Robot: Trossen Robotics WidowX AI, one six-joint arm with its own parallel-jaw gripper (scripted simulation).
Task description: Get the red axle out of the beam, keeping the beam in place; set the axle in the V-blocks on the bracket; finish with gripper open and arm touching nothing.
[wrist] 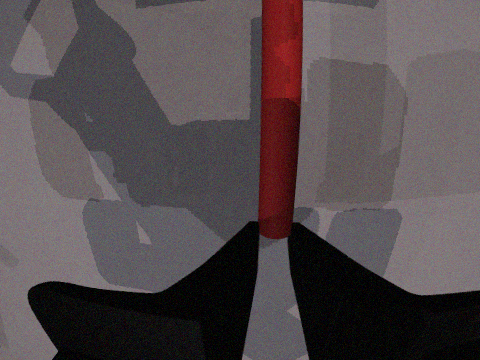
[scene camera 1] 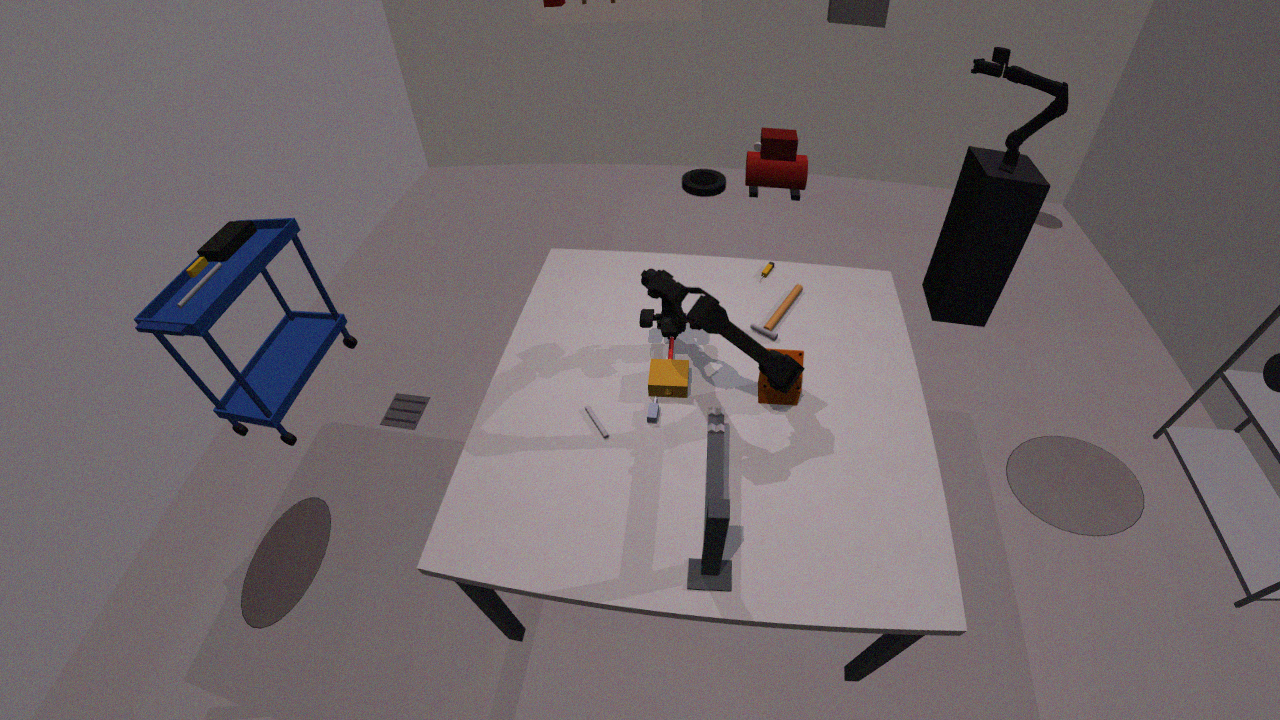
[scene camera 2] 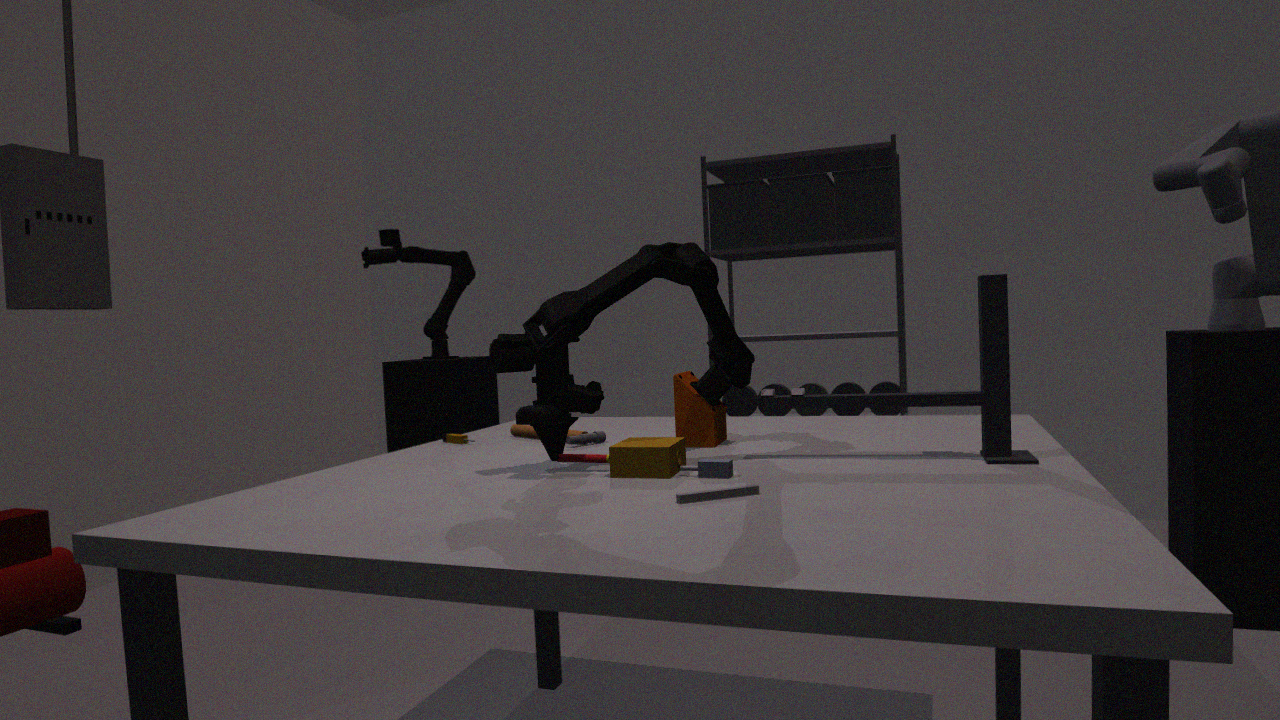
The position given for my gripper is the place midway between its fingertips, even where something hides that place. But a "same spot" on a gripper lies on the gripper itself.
My gripper shows in the wrist view [273, 231], in scene camera 1 and in scene camera 2. One and the same spot on my gripper: [scene camera 1: 671, 324] is [scene camera 2: 588, 390].
